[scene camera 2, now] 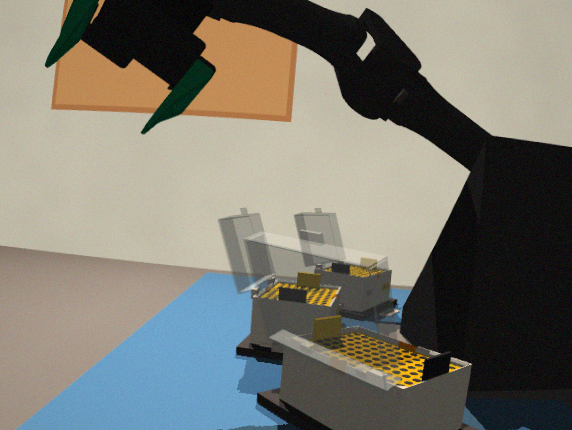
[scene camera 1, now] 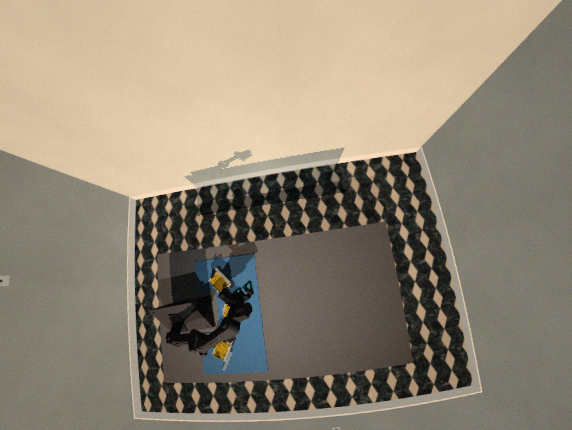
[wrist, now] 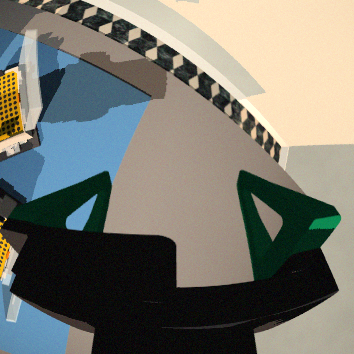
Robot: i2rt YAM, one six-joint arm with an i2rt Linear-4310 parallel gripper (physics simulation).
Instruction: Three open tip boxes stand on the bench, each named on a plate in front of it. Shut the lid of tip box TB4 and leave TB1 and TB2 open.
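Pixels of known places: gripper, fingertip midpoint: [scene camera 2: 96, 96] [scene camera 1: 245, 284] [wrist: 173, 177]; arm's base at its link origin: [scene camera 2: 564, 258] [scene camera 1: 178, 322].
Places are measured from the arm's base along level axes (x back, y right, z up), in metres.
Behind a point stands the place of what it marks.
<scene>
Three grey tip boxes with yellow racks stand in a row with clear lids raised. The near box [scene camera 2: 370, 400] [scene camera 1: 219, 281] @(z -0.065, x -0.258, y -0.256 m) [wrist: 9, 105] @(z -0.067, x -0.274, y -0.260 m) has its lid [scene camera 2: 315, 249] @(z 0.020, x -0.304, y -0.316 m) [wrist: 33, 95] @(z 0.020, x -0.342, y -0.277 m) up on the side away from the arm's base. The middle box [scene camera 2: 295, 320] [scene camera 1: 226, 311] shows partly in the wrist view [wrist: 3, 255] @(z -0.067, x -0.367, y -0.036 m), its lid [scene camera 2: 232, 250] @(z -0.015, x -0.407, y -0.101 m) up. The far box [scene camera 2: 362, 290] [scene camera 1: 221, 350] also has its lid [scene camera 2: 325, 225] @(z -0.001, x -0.325, y 0.245 m) up. The name plates cannot be read. My gripper [scene camera 1: 245, 286] @(z 0.119, x -0.494, y -0.259 m) [scene camera 2: 95, 99] @(z 0.119, x -0.494, y -0.259 m) [wrist: 173, 177] @(z 0.119, x -0.494, y -0.259 m) is open, with nothing between its fingers, high above the boxes and beyond the raised lids.
The boxes stand on a blue mat [scene camera 1: 250, 350] @(z -0.124, x -0.445, y 0.204 m) [scene camera 2: 150, 360] @(z -0.124, x -0.465, y -0.178 m) [wrist: 132, 130] @(z -0.124, x -0.491, y -0.348 m) on the grey-brown bench [scene camera 1: 330, 300] @(z -0.127, x -0.984, y -0.110 m) [wrist: 165, 150] @(z -0.127, x -0.576, y -0.352 m). The dark arm base [scene camera 2: 515, 280] @(z -0.013, x -0.116, y -0.146 m) stands close beside the boxes. The arm passes over the middle box in scene camera 1. An orange board [scene camera 2: 250, 80] is on the wall.
</scene>
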